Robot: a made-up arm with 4 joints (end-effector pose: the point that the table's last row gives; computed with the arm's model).
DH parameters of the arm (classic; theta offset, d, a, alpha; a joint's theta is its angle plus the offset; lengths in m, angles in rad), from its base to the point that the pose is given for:
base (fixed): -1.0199 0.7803 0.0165 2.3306
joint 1: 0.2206 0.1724 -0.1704 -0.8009
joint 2: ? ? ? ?
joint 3: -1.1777 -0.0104 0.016 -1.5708
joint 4: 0 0.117 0.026 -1.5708
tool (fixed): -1.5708 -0.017 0 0
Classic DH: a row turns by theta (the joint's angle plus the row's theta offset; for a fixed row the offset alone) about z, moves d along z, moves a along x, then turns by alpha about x.
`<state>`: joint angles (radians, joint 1 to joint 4).
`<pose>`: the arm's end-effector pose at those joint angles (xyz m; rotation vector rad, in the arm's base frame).
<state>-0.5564 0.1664 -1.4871 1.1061</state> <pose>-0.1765 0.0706 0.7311 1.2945 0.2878 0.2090</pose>
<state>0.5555 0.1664 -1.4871 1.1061</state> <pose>-0.0443 0.0859 0.6041 0.5815 -0.4723 -0.2582</pose>
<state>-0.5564 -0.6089 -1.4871 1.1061</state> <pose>-0.1627 0.0568 0.7199 1.8864 0.7285 -0.0941</pose>
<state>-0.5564 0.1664 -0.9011 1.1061</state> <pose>-0.1519 0.0048 0.7153 1.2497 0.0066 -0.3511</pose>
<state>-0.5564 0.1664 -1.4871 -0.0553</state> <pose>-0.1811 0.0749 0.6976 0.1444 0.1173 0.3099</pose>
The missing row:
joint 2: -0.1594 0.0724 -0.0186 1.5992
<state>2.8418 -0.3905 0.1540 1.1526</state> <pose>-0.0885 -0.1494 0.5600 0.3895 2.5257 0.3905</pose>
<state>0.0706 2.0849 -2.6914 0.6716</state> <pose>-0.1530 0.0165 0.5074 -1.5332 0.5483 0.4399</pose>
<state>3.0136 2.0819 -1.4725 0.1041</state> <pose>-0.0214 -0.2265 0.7242 1.5236 -0.7046 1.0194</pose>
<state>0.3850 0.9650 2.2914 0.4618</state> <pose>-0.2789 0.0919 0.4871 -0.6477 1.4802 1.4584</pose>
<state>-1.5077 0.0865 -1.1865 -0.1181</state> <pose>-0.1930 -0.0547 0.7635 0.6353 0.5928 0.7188</pose>
